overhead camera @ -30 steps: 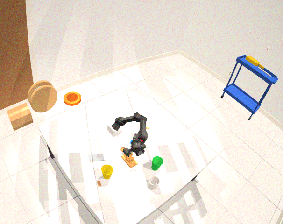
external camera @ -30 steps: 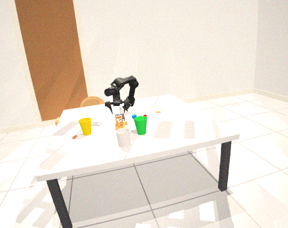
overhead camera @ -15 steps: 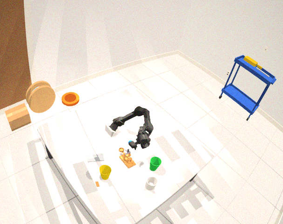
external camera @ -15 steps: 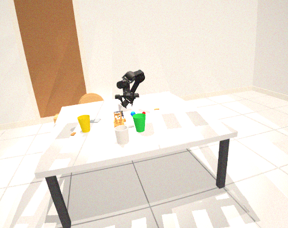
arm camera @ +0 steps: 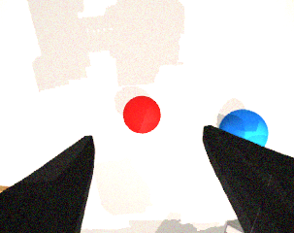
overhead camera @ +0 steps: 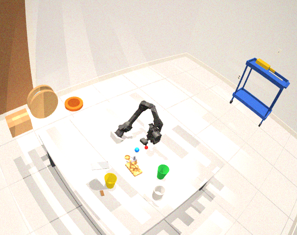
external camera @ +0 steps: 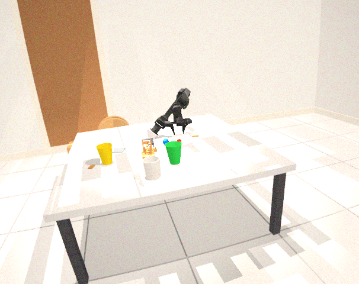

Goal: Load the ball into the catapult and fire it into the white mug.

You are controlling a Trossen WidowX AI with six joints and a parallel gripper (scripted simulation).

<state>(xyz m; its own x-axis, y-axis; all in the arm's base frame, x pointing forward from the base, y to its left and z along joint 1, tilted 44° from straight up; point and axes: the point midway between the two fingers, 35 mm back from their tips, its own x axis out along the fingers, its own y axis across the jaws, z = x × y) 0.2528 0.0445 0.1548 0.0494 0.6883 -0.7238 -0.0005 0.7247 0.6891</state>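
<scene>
The red ball lies 6 cm below my gripper tip and 1 cm behind it. Round my gripper tip: green cup (29 cm ahead, 11 cm to the right, 4 cm below); then blue ball (9 cm to the right, 5 cm below, 4 cm behind); then wooden catapult (22 cm to the right, 6 cm ahead, 2 cm below).
</scene>
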